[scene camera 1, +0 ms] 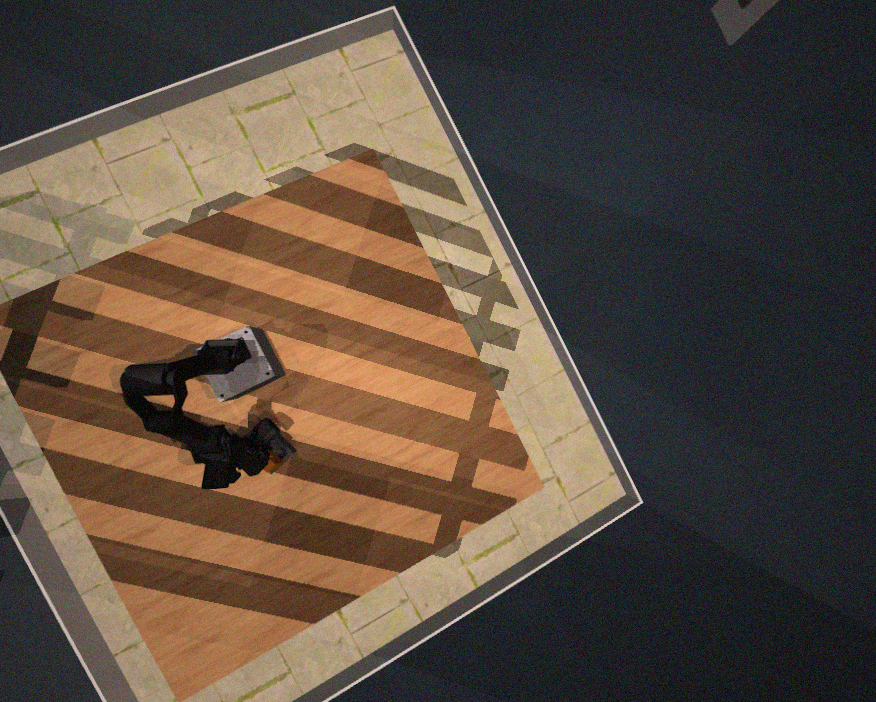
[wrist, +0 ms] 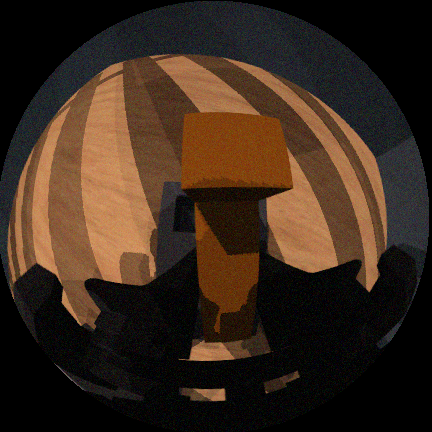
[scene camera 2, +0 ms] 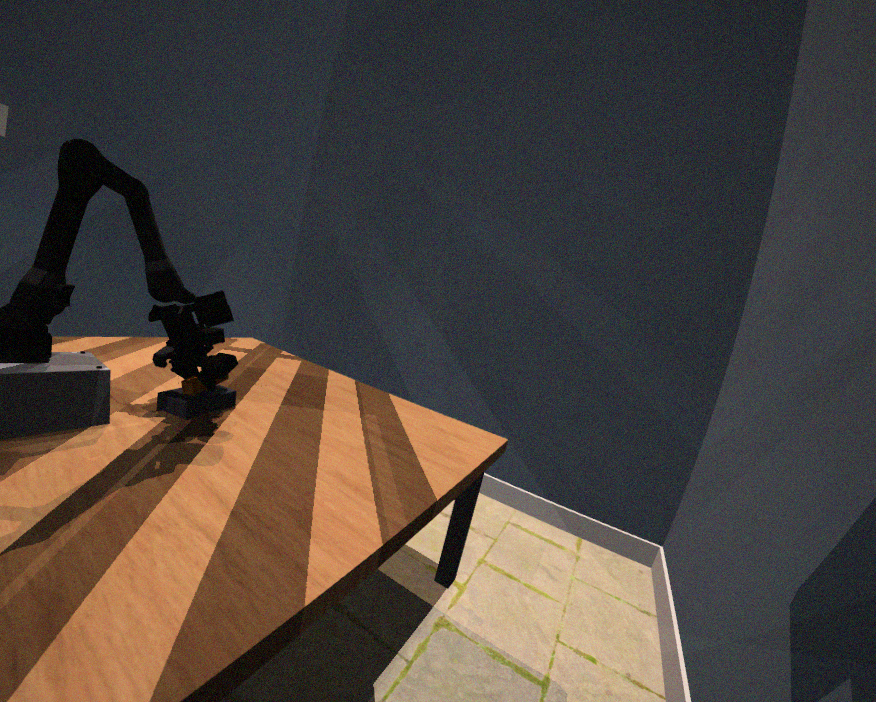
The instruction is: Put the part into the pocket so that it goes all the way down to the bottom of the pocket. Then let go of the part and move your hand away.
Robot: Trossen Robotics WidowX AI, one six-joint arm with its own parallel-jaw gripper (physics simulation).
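Pixels of known places: gripper, between the fingertips: (wrist: 221,249) (scene camera 2: 207,389); arm's base, origin of its link: (scene camera 1: 236,351) (scene camera 2: 23,359).
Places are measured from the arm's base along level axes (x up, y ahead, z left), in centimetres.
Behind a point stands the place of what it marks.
The orange part (scene camera 1: 273,461) {x 0.1, y 32.9, z -3.2 cm} (scene camera 2: 191,385) {x -4.0, y 25.8, z -9.9 cm} (wrist: 235,152) has a wide block-shaped head and a narrower stem. My gripper (scene camera 2: 194,373) (wrist: 221,249) {x -6.6, y 30.7, z -6.5 cm} is shut on the stem, with one black finger on each side. The dark blue-grey pocket block (scene camera 1: 287,448) {x -6.9, y 31.8, z -0.9 cm} (scene camera 2: 197,402) {x -7.2, y 26.4, z -12.1 cm} (wrist: 168,245) {x -6.9, y 29.3, z -2.6 cm} stands on the table behind and below the part in the wrist view. Some of its dark pocket opening (wrist: 184,215) shows left of the stem; the part hides the rest. In scene camera 2 the part is low, right at the block's top. Whether any of it is inside the pocket is hidden.
The arm's grey base box (scene camera 1: 237,380) {x 0.0, y 7.6, z -2.9 cm} (scene camera 2: 54,398) {x -4.3, y 3.4, z -9.9 cm} stands on the wooden table (scene camera 1: 394,365) {x -10.5, y 22.2, z 39.2 cm} (scene camera 2: 255,526) {x -10.5, y 19.1, z -50.1 cm} close to the pocket block. Dark striped shadows cross the table. The table's front edge and corner (scene camera 2: 504,441) {x -10.5, y 85.1, z -61.0 cm} lie to the right in scene camera 2.
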